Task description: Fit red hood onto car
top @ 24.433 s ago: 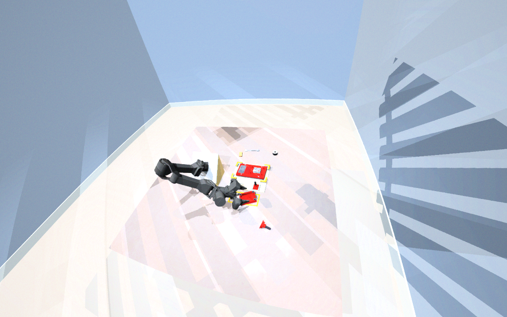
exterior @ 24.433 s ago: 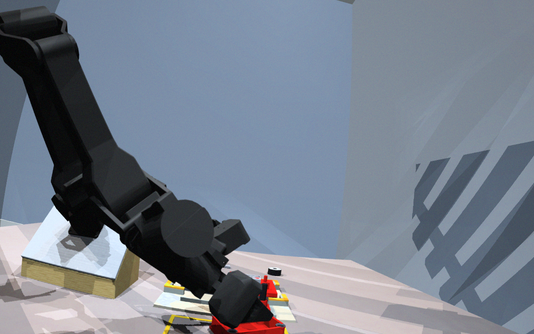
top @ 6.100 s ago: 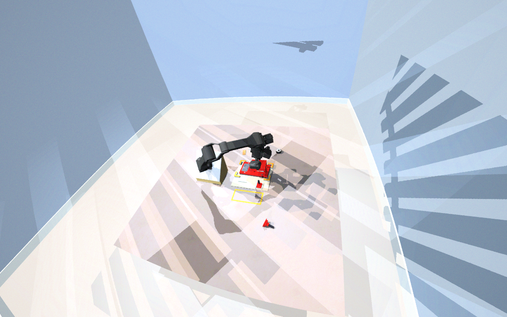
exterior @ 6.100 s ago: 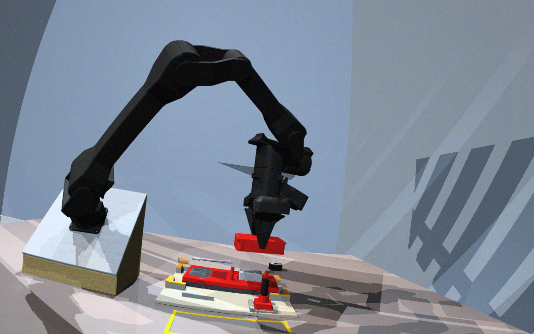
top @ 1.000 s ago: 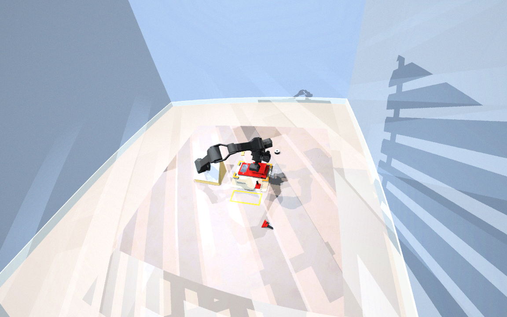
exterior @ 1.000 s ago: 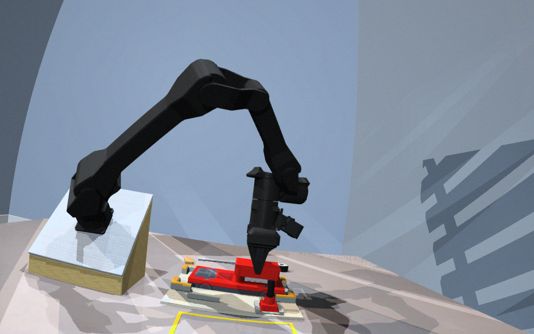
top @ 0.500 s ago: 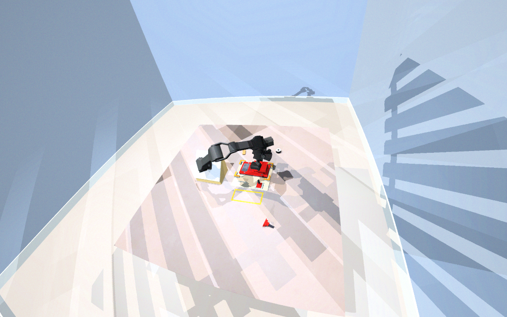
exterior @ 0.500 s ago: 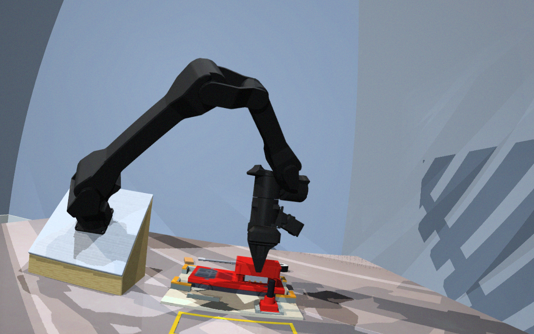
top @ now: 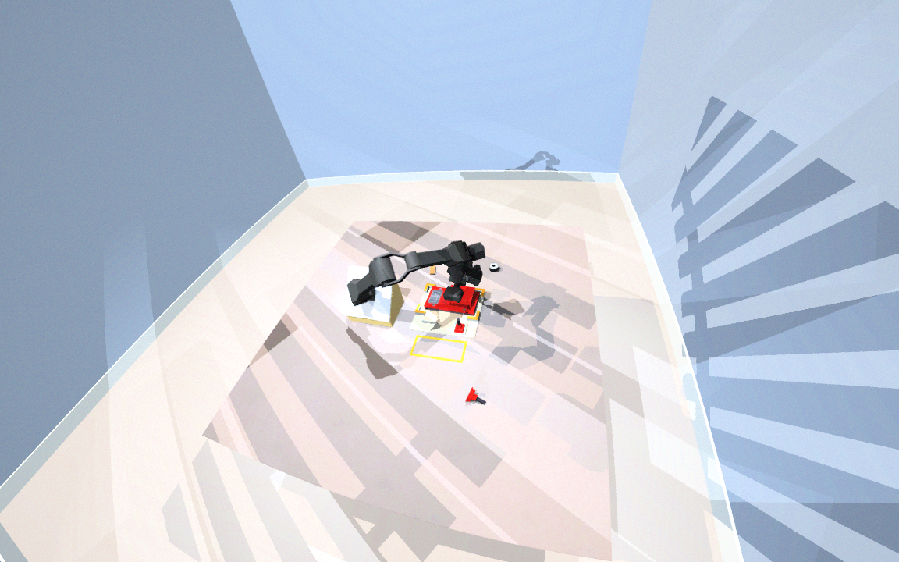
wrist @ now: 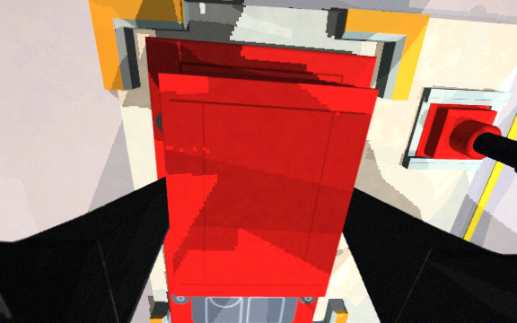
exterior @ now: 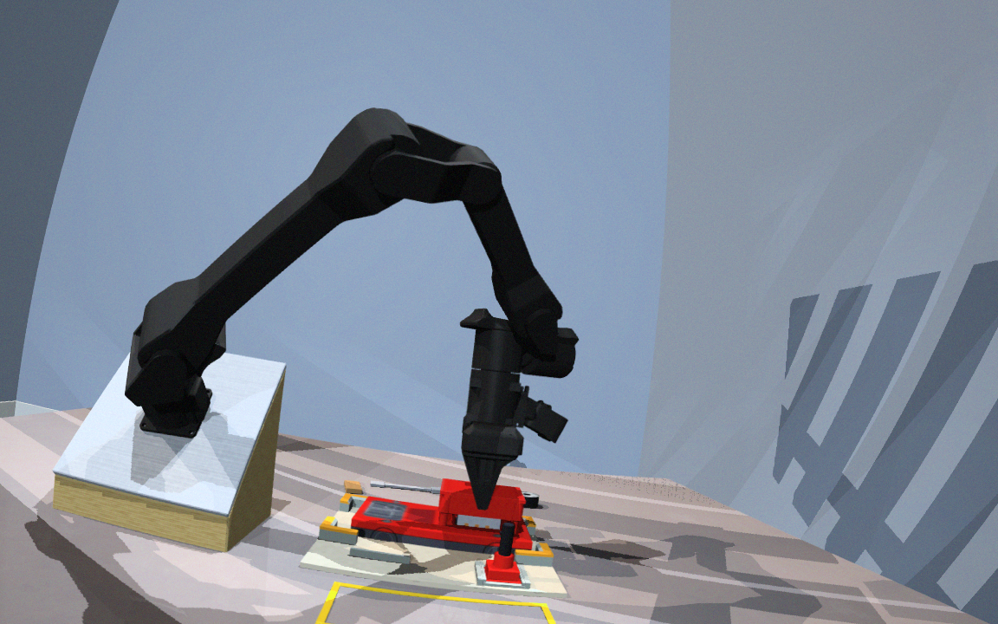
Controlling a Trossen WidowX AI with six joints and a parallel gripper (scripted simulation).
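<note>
Now: gripper tip 10 mm below the red hood. The rest, counted from my gripper tip: black wheel (210 mm to the left, 100 mm ahead, 40 mm below); grey engine block (30 mm below); white jig (40 mm below, 40 mm behind, 20 mm to the right).
</note>
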